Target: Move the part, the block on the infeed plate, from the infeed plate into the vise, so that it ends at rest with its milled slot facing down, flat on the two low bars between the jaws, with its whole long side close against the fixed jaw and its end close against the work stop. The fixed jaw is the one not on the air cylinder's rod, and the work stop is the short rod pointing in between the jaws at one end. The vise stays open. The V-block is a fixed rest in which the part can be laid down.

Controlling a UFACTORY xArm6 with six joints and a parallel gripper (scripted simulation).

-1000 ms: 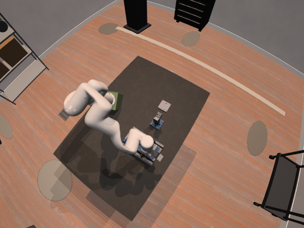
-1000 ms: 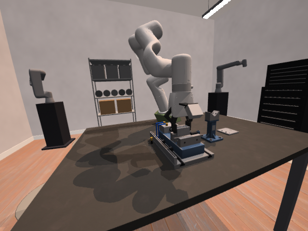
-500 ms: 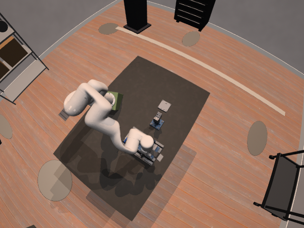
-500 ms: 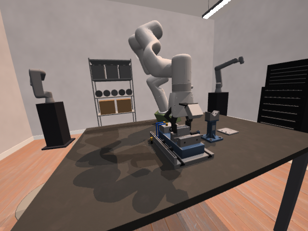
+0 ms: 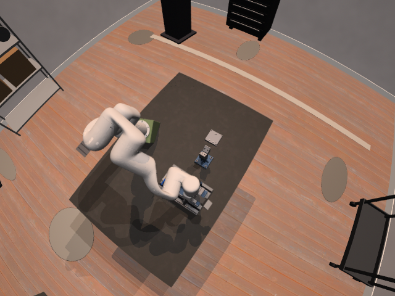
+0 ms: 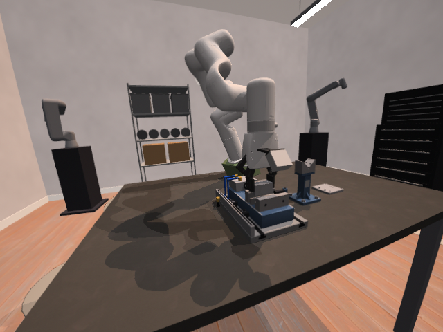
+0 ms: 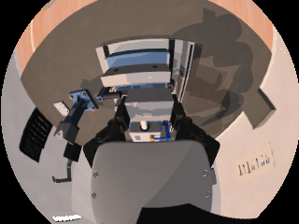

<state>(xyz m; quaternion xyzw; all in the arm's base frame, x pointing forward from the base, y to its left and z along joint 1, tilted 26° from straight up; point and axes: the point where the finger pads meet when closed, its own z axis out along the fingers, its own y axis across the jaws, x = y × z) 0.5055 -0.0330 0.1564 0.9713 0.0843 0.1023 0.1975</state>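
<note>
Now: hand 20 mm above the part. Also, from my hand: air cylinder (160 mm behind, 50 mm below); grey rail (90 mm below, 80 mm to the right, 60 mm behind).
</note>
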